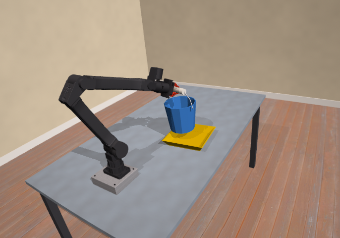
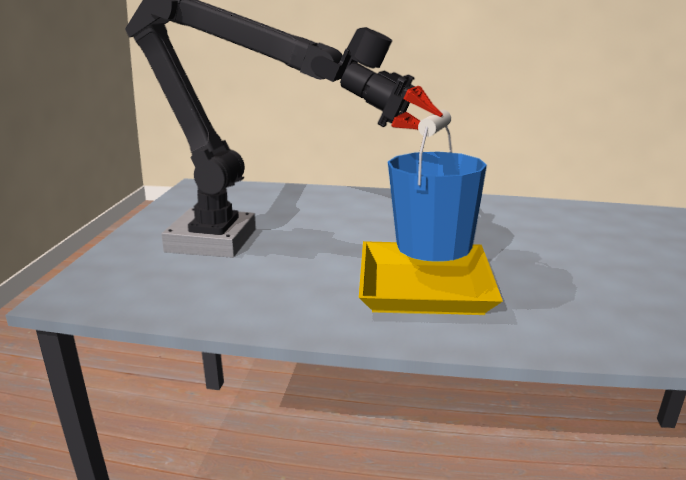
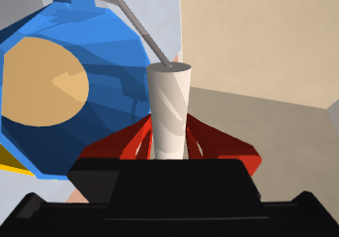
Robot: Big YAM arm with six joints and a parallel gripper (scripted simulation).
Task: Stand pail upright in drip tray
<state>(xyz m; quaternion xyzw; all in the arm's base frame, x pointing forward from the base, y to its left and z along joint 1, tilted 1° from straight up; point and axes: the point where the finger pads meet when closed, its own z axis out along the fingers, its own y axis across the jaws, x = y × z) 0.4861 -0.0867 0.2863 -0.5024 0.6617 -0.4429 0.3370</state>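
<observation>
The blue pail lies 1 cm ahead of my hand and 10 cm below it. Round my hand: pail handle: 1 cm ahead, 3 cm below; then yellow drip tray: 6 cm to the right, 31 cm below.
</observation>
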